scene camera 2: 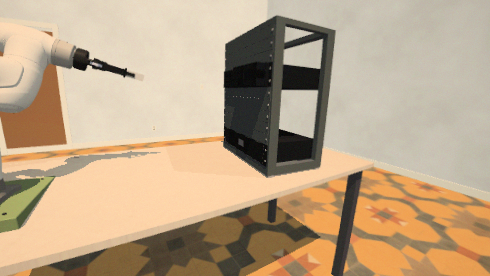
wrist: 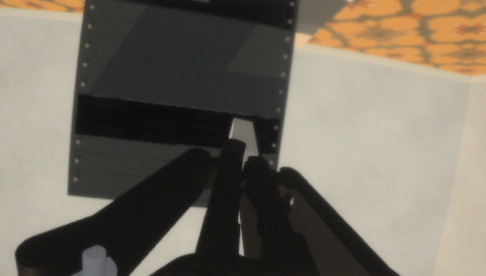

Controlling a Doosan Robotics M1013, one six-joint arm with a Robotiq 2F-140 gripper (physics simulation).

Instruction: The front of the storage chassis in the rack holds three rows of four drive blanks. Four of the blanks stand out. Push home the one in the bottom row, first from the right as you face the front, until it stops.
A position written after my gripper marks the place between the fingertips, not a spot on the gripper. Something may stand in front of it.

Observation:
I see my gripper [scene camera 2: 143, 78] and a rack [scene camera 2: 254, 68].
The rack also shows in the wrist view [wrist: 241, 64]. My gripper shows as well in the wrist view [wrist: 239, 135].

